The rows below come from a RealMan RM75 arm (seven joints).
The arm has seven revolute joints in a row. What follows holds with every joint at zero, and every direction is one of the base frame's. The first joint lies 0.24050 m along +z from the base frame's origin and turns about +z. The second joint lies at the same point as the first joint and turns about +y. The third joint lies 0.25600 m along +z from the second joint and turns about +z. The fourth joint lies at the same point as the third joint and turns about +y. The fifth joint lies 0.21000 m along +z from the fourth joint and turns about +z. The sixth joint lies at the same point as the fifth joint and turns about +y. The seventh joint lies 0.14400 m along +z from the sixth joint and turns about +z. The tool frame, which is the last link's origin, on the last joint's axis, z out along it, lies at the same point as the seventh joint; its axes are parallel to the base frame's.
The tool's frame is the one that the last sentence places.
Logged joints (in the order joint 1, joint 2, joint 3, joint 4, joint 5, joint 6, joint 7), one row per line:
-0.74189, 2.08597, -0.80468, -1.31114, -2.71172, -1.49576, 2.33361
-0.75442, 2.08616, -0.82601, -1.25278, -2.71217, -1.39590, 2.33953
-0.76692, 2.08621, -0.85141, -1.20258, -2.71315, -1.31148, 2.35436
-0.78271, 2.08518, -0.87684, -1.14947, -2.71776, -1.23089, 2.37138
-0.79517, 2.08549, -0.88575, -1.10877, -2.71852, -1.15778, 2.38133
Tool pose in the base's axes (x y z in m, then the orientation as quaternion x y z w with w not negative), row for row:
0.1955, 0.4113, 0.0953, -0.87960, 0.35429, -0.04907, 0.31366
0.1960, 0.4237, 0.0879, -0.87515, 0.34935, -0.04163, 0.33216
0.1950, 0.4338, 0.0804, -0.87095, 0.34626, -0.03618, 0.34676
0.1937, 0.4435, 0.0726, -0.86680, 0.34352, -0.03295, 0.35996
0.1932, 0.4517, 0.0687, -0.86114, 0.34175, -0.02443, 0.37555
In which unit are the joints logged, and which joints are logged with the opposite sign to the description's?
The joints are logged in radians. Opposite sign: joint 1.
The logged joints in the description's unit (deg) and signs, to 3 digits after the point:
42.507, 119.517, -46.105, -75.123, -155.370, -85.701, 133.706
43.225, 119.528, -47.327, -71.779, -155.396, -79.979, 134.045
43.941, 119.531, -48.782, -68.903, -155.452, -75.142, 134.895
44.846, 119.472, -50.239, -65.860, -155.716, -70.525, 135.870
45.560, 119.490, -50.750, -63.528, -155.760, -66.336, 136.440

